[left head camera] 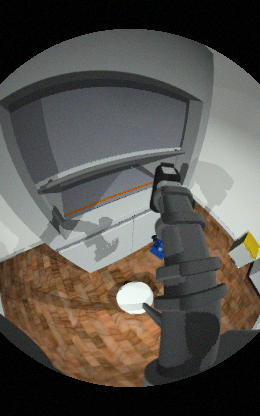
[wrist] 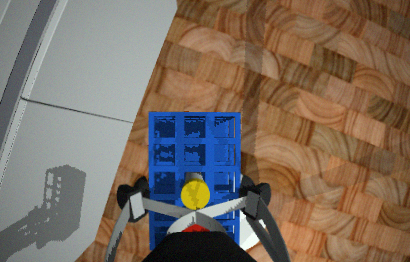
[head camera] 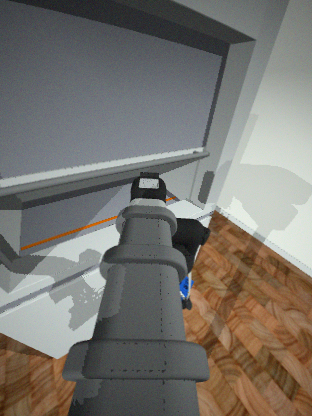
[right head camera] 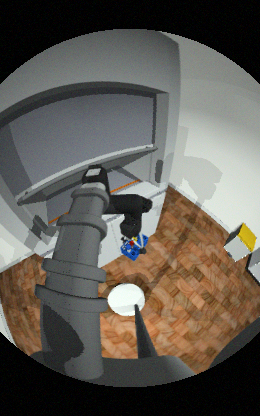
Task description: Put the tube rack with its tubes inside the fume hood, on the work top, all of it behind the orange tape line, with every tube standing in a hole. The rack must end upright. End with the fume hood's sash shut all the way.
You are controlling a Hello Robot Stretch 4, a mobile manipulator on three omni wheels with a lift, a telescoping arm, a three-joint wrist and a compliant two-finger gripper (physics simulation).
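Frame: origin at the robot's base, x right, y back, z down, level; millimetres.
Where they show: gripper, fingertip midpoint: point(right head camera: 132, 246); robot's base at its link origin: point(left head camera: 134, 296) point(right head camera: 126, 298).
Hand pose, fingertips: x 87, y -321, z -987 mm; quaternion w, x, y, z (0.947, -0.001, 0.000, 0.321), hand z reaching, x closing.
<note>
Each offset is from my fingertips to the top centre of the thing. "pt": to the spot under its first point.
The blue tube rack @(dx +8, dy -11, dz -30 mm) point(head camera: 185, 288) point(left head camera: 158, 249) point(right head camera: 131, 251) point(wrist: 210, 155) is held in the air, outside the fume hood and beside its cabinet front. My gripper point(right head camera: 133, 245) point(wrist: 194, 190) is shut on it, with a fingertip at each long side. In the wrist view a yellow-capped tube @(dx +8, dy -11, dz -76 mm) point(wrist: 195, 195) stands in the rack, and a red cap @(dx -8, dy +10, dz -77 mm) point(wrist: 196, 228) shows partly behind the gripper body. Other tubes are hidden. The sash point(head camera: 75, 175) point(left head camera: 110, 171) point(right head camera: 125, 157) is raised, with a gap beneath it. The orange tape line point(head camera: 70, 232) point(left head camera: 110, 198) point(right head camera: 125, 187) crosses the work top.
The white cabinet front @(pt dx -63, dy -320, dz +385 mm) point(wrist: 100, 75) is left of the rack in the wrist view. My arm point(head camera: 142, 310) extends towards the hood, its end overlapping the sash bar in view. A white disc point(left head camera: 134, 297) point(right head camera: 126, 300) and a yellow-topped box @(dx +1857, dy -63, dz +565 mm) point(left head camera: 245, 248) point(right head camera: 241, 242) are also in view.
</note>
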